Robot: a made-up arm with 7 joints. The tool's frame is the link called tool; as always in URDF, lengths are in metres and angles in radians.
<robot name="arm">
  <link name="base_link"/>
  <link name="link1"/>
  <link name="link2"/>
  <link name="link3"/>
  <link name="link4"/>
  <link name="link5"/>
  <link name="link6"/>
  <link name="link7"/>
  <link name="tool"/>
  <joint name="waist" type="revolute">
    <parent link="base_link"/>
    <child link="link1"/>
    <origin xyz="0 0 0.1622" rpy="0 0 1.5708"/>
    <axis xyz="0 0 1"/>
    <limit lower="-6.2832" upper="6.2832"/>
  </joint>
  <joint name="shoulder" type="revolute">
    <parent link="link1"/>
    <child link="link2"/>
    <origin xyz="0 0 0" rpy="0 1.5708 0"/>
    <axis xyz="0 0 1"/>
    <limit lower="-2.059" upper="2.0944"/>
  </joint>
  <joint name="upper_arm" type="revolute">
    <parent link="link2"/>
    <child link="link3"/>
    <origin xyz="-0.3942 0 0" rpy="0 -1.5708 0"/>
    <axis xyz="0 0 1"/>
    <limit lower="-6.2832" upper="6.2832"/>
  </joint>
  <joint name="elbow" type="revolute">
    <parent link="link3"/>
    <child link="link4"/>
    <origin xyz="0 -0.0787 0" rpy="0 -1.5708 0"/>
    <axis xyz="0 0 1"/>
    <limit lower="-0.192" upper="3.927"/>
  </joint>
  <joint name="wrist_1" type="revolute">
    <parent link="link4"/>
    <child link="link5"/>
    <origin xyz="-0.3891 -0.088 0" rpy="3.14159 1.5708 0"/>
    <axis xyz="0 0 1"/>
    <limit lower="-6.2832" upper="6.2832"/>
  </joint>
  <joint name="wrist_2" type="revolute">
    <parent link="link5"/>
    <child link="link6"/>
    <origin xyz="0 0 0" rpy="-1.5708 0 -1.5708"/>
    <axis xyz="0 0 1"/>
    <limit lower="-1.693" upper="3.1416"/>
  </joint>
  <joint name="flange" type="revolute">
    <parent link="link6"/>
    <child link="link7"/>
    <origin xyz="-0.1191 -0.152 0" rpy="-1.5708 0 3.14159"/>
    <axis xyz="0 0 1"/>
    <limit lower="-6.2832" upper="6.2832"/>
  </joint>
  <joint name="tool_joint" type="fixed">
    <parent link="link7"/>
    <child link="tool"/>
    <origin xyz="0 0 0"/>
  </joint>
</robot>
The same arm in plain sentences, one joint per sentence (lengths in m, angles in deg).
The arm has seven revolute joints in a row. What follows holds with every joint at zero, and every direction is one of the base frame's. Joint 1 is mounted 0.1622 m along +z from the base frame's origin and turns about +z, from -360.00 to 360.00 deg. Joint 2 is mounted at the same point as joint 1 and turns about +y, from -117.97 to 120.00 deg. Joint 3 is mounted 0.3942 m along +z from joint 2 and turns about +z, from -360.00 to 360.00 deg. Joint 4 is mounted 0.0787 m along +x from joint 3 and turns about -y, from -11.00 to 225.00 deg. Joint 5 is mounted 0.0880 m along +x and 0.3891 m along -z from joint 4 and turns about -z, from -360.00 to 360.00 deg. Joint 6 is mounted at the same point as joint 5 and turns about +y, from -97.00 to 180.00 deg. Joint 7 is mounted 0.1191 m along +x and 0.1520 m along -z from joint 6 and turns about -z, from -360.00 to 360.00 deg. The tool frame, which is the frame that the pose is given for, is mounted at the same point as joint 7; its axes are the base frame's turned by roll 180.00, pitch 0.00 and yaw 0.00 deg (as in URDF: about the fixed x, then y, then z).
